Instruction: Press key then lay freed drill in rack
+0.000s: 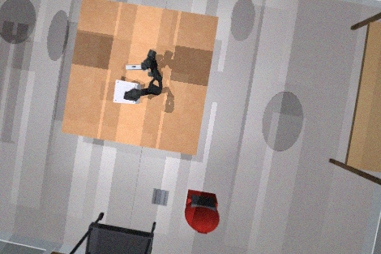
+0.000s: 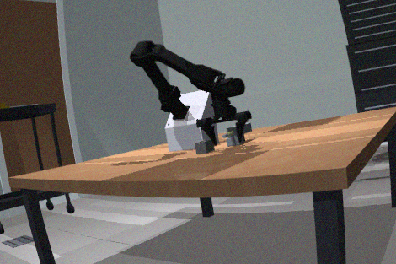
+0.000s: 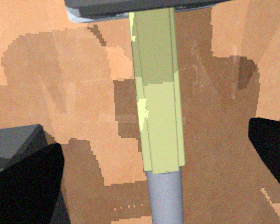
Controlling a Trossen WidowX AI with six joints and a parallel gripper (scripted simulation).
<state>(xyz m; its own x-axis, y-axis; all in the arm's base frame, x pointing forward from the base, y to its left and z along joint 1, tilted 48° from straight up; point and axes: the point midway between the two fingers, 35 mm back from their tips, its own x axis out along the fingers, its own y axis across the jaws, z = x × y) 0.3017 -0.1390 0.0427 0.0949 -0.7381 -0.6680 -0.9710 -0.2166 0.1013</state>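
My gripper tip is 40 mm to the right of the drill, 30 mm below it and 10 mm past it. Also, from my gripper tip: grey housing block 140 mm to the left, 30 mm behind, 30 mm above.
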